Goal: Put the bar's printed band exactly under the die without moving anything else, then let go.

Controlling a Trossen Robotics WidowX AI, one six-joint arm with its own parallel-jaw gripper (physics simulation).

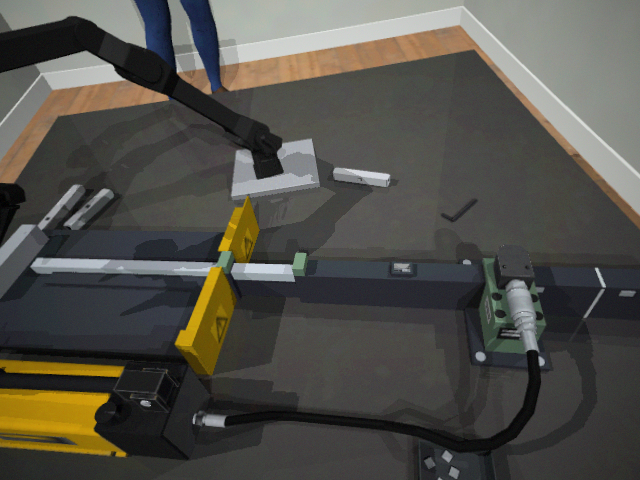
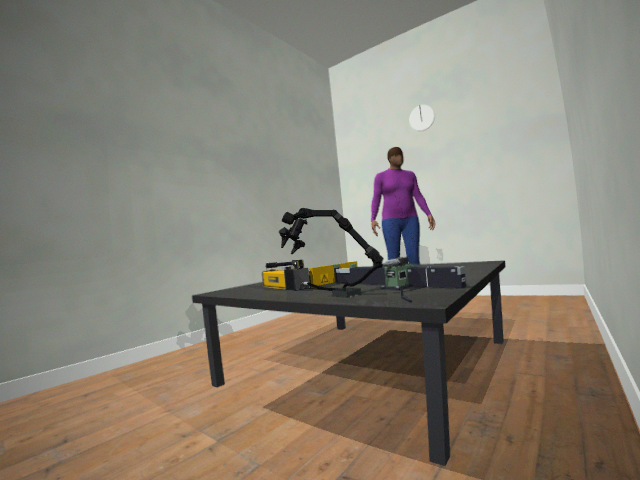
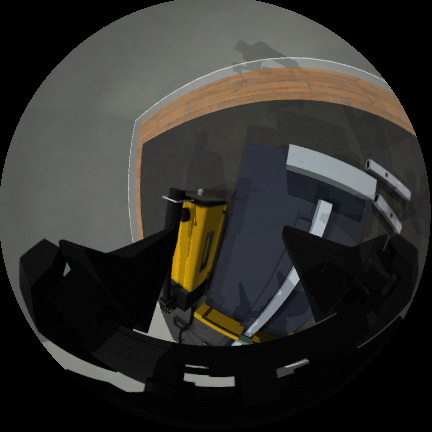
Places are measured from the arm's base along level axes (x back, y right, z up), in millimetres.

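Where they show: gripper, fingertip midpoint: [image 2: 286, 251] [image 3: 231, 232]; arm's base at its link origin: [image 1: 268, 169].
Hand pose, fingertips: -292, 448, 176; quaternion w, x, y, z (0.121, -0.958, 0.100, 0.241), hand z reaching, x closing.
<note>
Each offset is from my fingertips to the top centre of the thing, as dx, dy, dz. "spot": to the spot under its first point. Level surfaces: height alone.
The long pale bar [image 1: 134, 267] [image 3: 321, 220] lies straight along the dark bed @[dz -134] [image 1: 103, 315] [image 3: 265, 200]. It passes the gap in the yellow guard @[spot: -138, -289, -108] [image 1: 206, 322] at a green block @[spot: -43, -333, -91] [image 1: 225, 261]. Its right end is at a second green block @[spot: -92, -447, -91] [image 1: 299, 263]; I cannot tell if they touch. No printed band can be made out on the bar. I cannot identify the die for certain; a green unit @[spot: -277, -672, -125] [image 1: 491, 330] [image 2: 397, 277] with a dark head stands farther right. My gripper [image 2: 288, 249] [image 3: 231, 232] is open and empty, high above the bed, apart from the bar.
A pale block @[spot: +133, +30, -108] [image 1: 20, 253] [image 3: 330, 167] crosses the bed's far end. A yellow machine @[spot: -215, -84, -100] [image 1: 46, 418] [image 3: 197, 240] stands alongside, its black cable @[spot: -321, -466, -173] [image 1: 361, 421] running to the green unit. Loose short bars @[+174, -639, -164] [image 1: 361, 177] @[+310, -37, -164] [image 1: 90, 208], a hex key @[+11, -788, -178] [image 1: 460, 210] and a person [image 2: 395, 191] also show.
</note>
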